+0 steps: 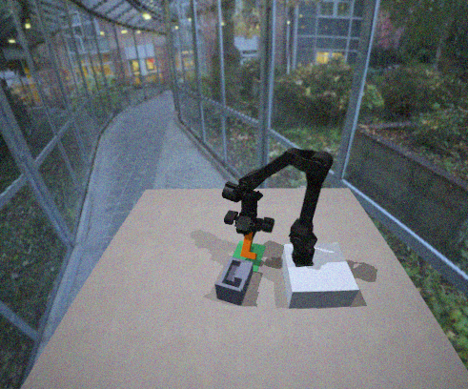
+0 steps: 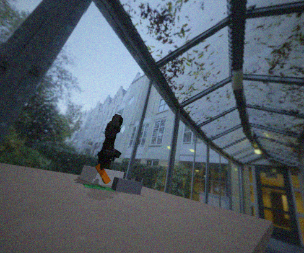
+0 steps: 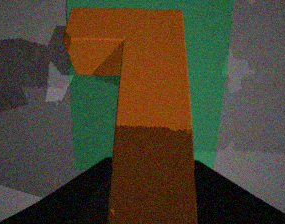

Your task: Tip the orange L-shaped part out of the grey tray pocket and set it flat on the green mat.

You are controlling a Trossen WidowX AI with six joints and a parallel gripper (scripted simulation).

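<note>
Right now the orange L-shaped part is 3 cm to the left of my gripper tip and 3 cm below it. Also, from my gripper tip: green mat (10 cm below, 2 cm to the left, 1 cm ahead).
</note>
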